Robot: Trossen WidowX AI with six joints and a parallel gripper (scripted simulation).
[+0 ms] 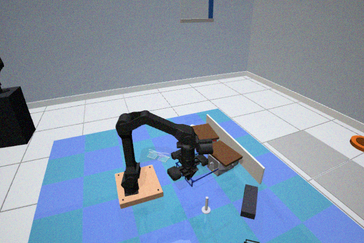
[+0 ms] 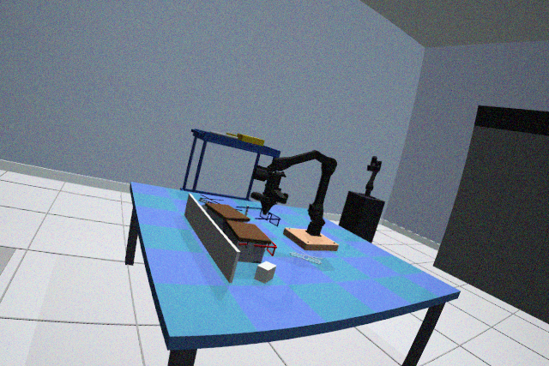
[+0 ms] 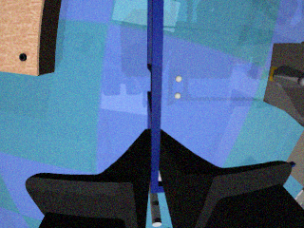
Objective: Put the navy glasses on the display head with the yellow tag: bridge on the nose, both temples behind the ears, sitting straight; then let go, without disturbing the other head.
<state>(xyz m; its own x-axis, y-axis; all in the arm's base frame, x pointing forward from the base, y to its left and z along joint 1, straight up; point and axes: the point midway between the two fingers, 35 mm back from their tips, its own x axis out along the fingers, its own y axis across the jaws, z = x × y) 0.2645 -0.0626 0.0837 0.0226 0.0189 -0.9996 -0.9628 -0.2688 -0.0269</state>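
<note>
Right now my gripper tip is 120 mm to the left of the white peg, 60 mm above it and 40 mm short of it. The rest, counted from my gripper tip: clear glasses: 300 mm to the left, 90 mm behind, 60 mm below; then dark box: 240 mm ahead, 150 mm to the right, 70 mm below; then black glasses: 350 mm to the right, 180 mm ahead, 70 mm below.
</note>
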